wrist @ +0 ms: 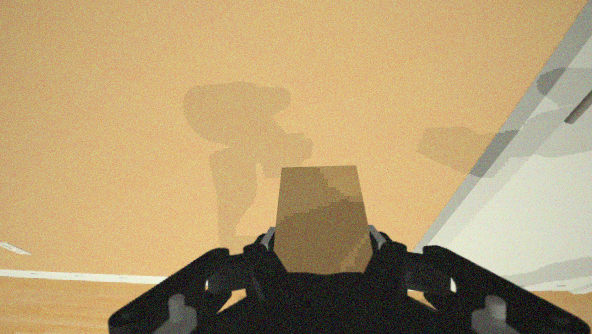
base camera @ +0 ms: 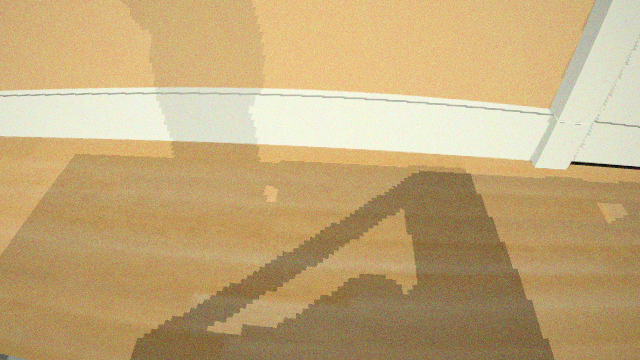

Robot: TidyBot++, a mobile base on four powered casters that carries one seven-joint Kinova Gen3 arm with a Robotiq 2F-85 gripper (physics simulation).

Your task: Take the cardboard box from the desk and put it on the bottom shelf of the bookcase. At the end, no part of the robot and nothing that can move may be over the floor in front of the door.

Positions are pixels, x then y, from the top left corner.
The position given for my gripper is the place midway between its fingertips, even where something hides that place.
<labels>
My gripper shows in the wrist view [320, 238]; in the base camera view it is out of frame. A cardboard box shows in the wrist view [321, 227]; in the base camera view it is out of frame.
</labels>
